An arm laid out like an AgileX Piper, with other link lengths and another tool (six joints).
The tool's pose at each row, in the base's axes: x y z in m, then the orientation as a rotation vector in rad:
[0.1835 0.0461 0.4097 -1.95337 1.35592 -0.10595]
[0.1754 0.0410 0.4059 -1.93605 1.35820 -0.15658]
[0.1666 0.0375 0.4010 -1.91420 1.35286 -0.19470]
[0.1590 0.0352 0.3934 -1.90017 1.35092 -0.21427]
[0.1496 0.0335 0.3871 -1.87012 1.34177 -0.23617]
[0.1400 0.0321 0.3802 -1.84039 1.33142 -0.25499]
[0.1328 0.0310 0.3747 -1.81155 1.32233 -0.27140]
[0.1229 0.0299 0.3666 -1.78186 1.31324 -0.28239]
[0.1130 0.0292 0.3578 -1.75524 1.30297 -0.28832]
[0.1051 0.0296 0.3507 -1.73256 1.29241 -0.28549]
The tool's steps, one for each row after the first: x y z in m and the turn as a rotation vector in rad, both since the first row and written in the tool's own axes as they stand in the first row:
[0.0020 0.0094 -0.0036 0.03176 0.02731 -0.00587]
[0.0027 0.0198 -0.0059 0.06473 0.04212 -0.01057]
[0.0038 0.0307 -0.0051 0.08343 0.04952 -0.01130]
[0.0032 0.0421 -0.0058 0.11802 0.05040 -0.00990]
[0.0024 0.0540 -0.0059 0.15169 0.04906 -0.00843]
[0.0020 0.0631 -0.0058 0.18333 0.04729 -0.00588]
[0.0013 0.0759 -0.0050 0.21372 0.04193 -0.00130]
[0.0004 0.0891 -0.0036 0.24041 0.03356 0.00277]
[-0.0010 0.0995 -0.0019 0.26107 0.02027 0.00759]

